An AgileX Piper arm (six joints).
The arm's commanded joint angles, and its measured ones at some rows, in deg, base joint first. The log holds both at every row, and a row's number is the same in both.
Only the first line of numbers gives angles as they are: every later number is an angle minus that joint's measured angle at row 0.
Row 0, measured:
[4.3 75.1 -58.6 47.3 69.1 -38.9]
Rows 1 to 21, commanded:
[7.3 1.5 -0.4 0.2 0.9 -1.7]
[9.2 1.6 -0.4 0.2 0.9 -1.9]
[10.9 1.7 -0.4 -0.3 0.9 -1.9]
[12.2 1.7 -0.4 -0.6 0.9 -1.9]
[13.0 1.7 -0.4 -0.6 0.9 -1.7]
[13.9 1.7 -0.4 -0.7 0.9 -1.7]
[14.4 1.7 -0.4 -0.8 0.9 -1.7]
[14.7 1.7 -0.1 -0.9 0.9 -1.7]
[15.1 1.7 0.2 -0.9 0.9 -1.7]
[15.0 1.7 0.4 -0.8 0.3 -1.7]
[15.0 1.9 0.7 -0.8 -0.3 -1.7]
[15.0 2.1 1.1 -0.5 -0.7 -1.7]
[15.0 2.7 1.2 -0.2 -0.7 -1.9]
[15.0 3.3 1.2 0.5 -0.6 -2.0]
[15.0 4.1 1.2 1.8 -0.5 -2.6]
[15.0 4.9 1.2 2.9 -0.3 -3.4]
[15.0 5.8 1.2 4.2 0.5 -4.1]
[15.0 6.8 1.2 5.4 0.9 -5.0]
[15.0 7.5 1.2 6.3 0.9 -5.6]
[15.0 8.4 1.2 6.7 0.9 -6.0]
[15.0 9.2 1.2 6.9 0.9 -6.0]
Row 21, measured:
[15.0 6.6 1.0 4.1 0.6 -3.8]
